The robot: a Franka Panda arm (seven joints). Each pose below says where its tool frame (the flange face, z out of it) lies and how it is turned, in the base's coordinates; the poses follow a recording.
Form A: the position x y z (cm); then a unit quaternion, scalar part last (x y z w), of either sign.
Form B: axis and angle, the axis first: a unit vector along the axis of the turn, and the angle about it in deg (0 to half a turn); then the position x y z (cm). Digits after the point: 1 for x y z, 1 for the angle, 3 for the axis.
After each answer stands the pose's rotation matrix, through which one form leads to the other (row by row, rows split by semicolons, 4 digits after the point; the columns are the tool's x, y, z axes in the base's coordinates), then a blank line. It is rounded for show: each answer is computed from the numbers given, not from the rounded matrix.
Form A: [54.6 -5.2 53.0 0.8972 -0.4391 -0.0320 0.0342]
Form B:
[0.898 -0.439 -0.032 176.1 54.6 -5.2 53.0]
0.6123 -0.7858 -0.0875; -0.7901 -0.6120 -0.0333; -0.0274 0.0895 -0.9956

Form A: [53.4 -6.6 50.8 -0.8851 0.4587 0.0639 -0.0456]
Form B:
[0.886 -0.459 -0.064 174.8 53.4 -6.6 50.8]
0.5710 -0.8062 -0.1550; -0.8178 -0.5750 -0.0221; -0.0713 0.1393 -0.9877

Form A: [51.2 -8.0 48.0 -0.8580 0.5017 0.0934 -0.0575]
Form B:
[0.859 -0.503 -0.094 173.4 51.2 -8.0 48.0]
0.4791 -0.8503 -0.2180; -0.8717 -0.4899 -0.0050; -0.1026 0.1924 -0.9759

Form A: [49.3 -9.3 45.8 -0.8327 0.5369 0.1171 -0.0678]
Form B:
[0.835 -0.538 -0.117 172.2 49.3 -9.3 45.8]
0.3960 -0.8783 -0.2678; -0.9101 -0.4143 0.0128; -0.1222 0.2387 -0.9634

